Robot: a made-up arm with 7 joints.
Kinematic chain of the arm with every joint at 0, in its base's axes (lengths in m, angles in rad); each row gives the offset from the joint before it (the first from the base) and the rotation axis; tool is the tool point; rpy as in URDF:
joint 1: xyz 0 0 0.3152 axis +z
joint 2: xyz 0 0 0 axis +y
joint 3: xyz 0 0 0.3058 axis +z
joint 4: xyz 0.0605 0 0 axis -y
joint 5: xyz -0.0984 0 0.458 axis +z
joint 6: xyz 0 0 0 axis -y
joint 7: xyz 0.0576 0 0 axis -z
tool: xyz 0 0 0 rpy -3.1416 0 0
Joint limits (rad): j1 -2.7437..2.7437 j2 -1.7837..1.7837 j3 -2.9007..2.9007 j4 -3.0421..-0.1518 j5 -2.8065..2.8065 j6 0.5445..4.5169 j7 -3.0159..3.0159
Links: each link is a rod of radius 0.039 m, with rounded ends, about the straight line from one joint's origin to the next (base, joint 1, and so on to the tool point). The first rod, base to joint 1, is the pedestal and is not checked.
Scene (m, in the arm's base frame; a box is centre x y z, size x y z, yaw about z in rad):
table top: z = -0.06
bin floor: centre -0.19 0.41 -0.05 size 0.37 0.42 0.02 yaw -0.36
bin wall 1: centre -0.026 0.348 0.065 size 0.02 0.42 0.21 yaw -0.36
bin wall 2: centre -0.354 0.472 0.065 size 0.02 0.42 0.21 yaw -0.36
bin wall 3: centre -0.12 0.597 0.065 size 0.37 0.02 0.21 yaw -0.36
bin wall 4: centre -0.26 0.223 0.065 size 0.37 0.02 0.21 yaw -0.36
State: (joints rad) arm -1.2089 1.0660 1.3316 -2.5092 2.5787 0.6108 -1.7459
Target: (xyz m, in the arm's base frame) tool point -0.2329 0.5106 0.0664
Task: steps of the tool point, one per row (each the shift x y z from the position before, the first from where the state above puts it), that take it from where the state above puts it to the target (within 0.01 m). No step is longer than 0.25 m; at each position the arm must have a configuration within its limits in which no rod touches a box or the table.
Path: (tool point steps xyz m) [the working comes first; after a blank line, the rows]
Joints at the target: -0.6726 -0.8810 2.6388 -1.9849 2.5569 0.7586 -1.7459
Straight joint move there: touches bin wall 3.

1: -0.0127 0.0986 0.1124
2: -0.0895 0.1298 0.0801
3: -0.1613 0.1170 0.0202
4: -0.2044 0.0604 -0.0501
5: -0.2025 -0.0248 -0.1108
6: -0.0091 0.0089 -0.1063
7: 0.0091 -0.0089 -0.1157

